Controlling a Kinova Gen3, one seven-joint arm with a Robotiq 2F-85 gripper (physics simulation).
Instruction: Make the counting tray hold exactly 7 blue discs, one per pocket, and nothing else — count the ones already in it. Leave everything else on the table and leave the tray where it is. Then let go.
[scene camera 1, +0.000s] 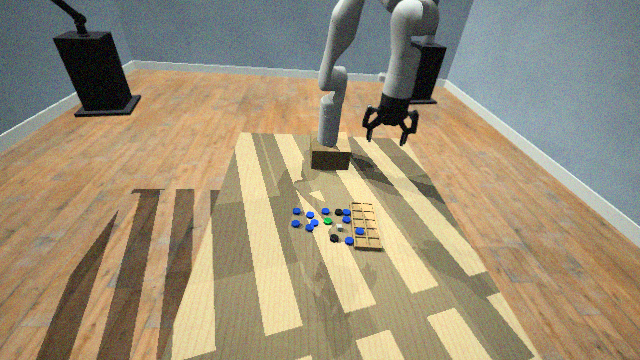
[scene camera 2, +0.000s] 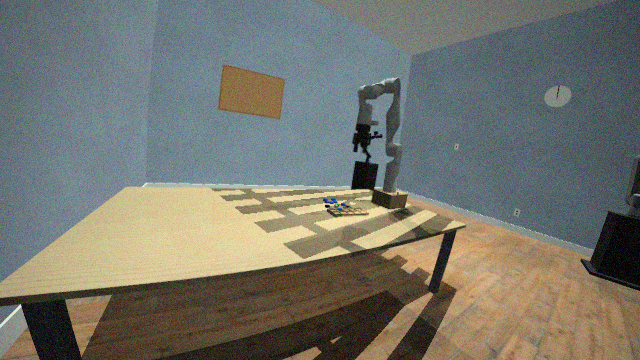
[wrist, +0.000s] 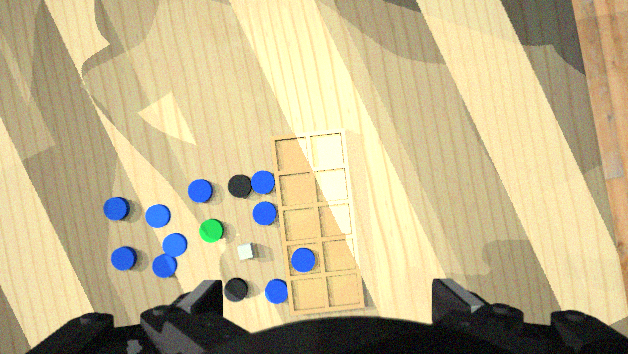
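The wooden counting tray (scene camera 1: 367, 248) (wrist: 327, 309) (scene camera 2: 345, 215) has two columns of square pockets. One blue disc (wrist: 303, 260) (scene camera 1: 359, 231) sits in the left column, in the pocket second from the bottom of the wrist view. The other pockets hold no disc. Several loose blue discs lie left of the tray in the wrist view. Three of them, an upper one (wrist: 262, 182), a middle one (wrist: 264, 213) and a lower one (wrist: 276, 291), lie close by the tray's left side. My gripper (scene camera 1: 385, 142) (wrist: 327, 302) is open and empty, high above the table.
A green disc (wrist: 211, 230) (scene camera 1: 327, 221), a pale cube (wrist: 245, 251) (scene camera 1: 339, 227) and two black discs, one upper (wrist: 240, 186) and one lower (wrist: 236, 289), lie among the loose blue discs. The arm's base block (scene camera 1: 330, 159) (scene camera 2: 389, 199) stands at the table's far end.
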